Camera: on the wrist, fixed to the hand. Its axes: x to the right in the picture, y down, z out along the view.
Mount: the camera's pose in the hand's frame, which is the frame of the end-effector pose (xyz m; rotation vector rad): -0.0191 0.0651 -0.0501 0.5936 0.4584 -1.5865
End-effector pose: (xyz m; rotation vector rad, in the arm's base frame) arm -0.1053 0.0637 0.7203 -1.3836 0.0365 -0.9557
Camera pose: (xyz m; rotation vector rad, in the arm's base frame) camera -0.1092 0.0274 0.6443 -0.3861 -1.0473 -2.3010
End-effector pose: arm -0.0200 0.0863 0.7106 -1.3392 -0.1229 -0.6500
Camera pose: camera -0.0169 0.0523 0.6335 -0.2494 -0.9684 -2.0106
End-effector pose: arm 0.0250 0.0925 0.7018 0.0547 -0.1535 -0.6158
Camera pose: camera 0.0548 0.1569 0.6562 0.9530 0.2083 -2.0921
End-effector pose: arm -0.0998 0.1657 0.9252 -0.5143 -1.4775 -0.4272
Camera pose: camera -0.0228 0.1899 0.9008 1.2814 -1.1928 -1.1497
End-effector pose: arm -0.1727 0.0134 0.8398 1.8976 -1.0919 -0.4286
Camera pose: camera -0.1845 0.0404 0.9188 2.8705 0.8940 -0.4512
